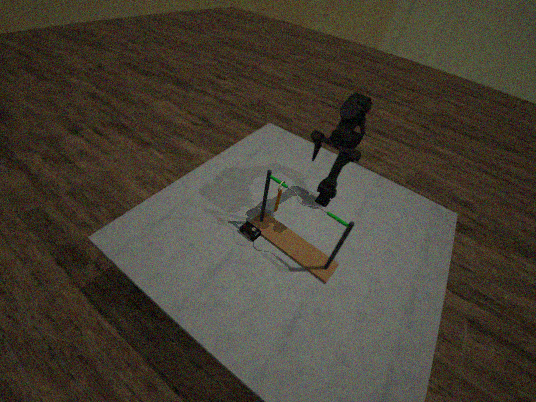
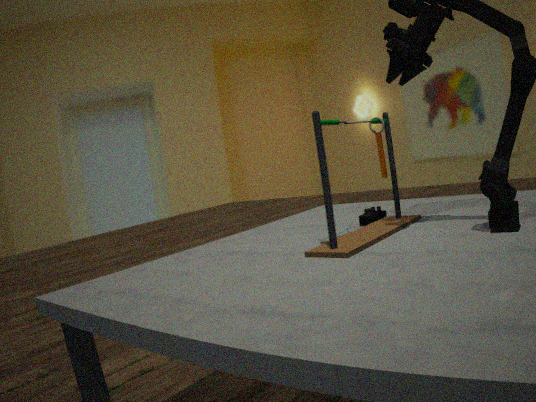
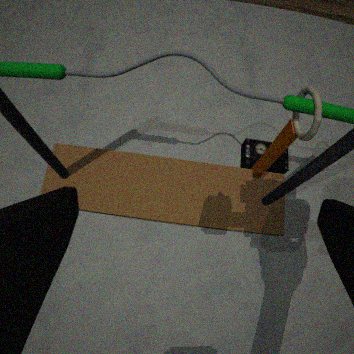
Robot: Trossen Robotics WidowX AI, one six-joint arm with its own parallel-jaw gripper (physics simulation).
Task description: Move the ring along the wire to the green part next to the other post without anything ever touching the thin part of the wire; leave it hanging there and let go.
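Pixels of known places: gripper, fingertip midpoint: (image 1: 323, 166) (image 2: 394, 83) (image 3: 202, 206); arm's base at its link origin: (image 1: 322, 201) (image 2: 505, 229).
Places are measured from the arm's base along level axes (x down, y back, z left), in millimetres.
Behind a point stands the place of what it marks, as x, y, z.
Note:
The pale ring (image 1: 283, 185) @(-291, -340, -95) (image 2: 376, 132) @(-255, -332, -96) (image 3: 319, 115) @(-292, -316, -99) hangs around one green part (image 1: 274, 179) @(-287, -331, -131) (image 2: 376, 120) @(-286, -324, -88) (image 3: 337, 111) @(-290, -324, -119), close to the thin wire's end. Its orange handle (image 1: 277, 200) @(-198, -334, -100) (image 2: 382, 155) @(-192, -324, -96) (image 3: 275, 147) @(-213, -326, -96) points down at a slant. The thin wire (image 2: 355, 122) @(-285, -352, -15) (image 3: 175, 54) @(-285, -366, 11) curves across to the other green part (image 1: 338, 218) @(-291, -348, 139) (image 2: 330, 122) @(-283, -341, 140) (image 3: 32, 70) @(-289, -341, 122), beside the other post (image 1: 340, 245) @(-187, -357, 188) (image 2: 325, 185) @(-150, -347, 191) (image 3: 32, 132) @(-165, -349, 176). My gripper (image 1: 313, 159) (image 2: 395, 80) @(-360, -227, 0) (image 3: 202, 206) @(-360, -227, 0) is open and empty, above the wire's height and apart from ring and handle.
The dark post (image 1: 265, 197) @(-172, -330, -157) (image 2: 392, 170) @(-147, -323, -154) (image 3: 310, 167) @(-179, -321, -154) nearest the ring stands on the wooden base (image 1: 295, 245) @(-12, -338, 31) (image 2: 370, 235) @(-12, -316, 62) (image 3: 150, 185) @(-12, -339, 35). A small black box (image 1: 250, 230) @(-41, -418, -154) (image 2: 372, 215) @(-29, -388, -123) (image 3: 250, 157) @(-30, -394, -132) with a thin cable sits beside the base on the pale table (image 1: 200, 295) @(0, -737, -130) (image 2: 225, 300) @(0, -385, 502).

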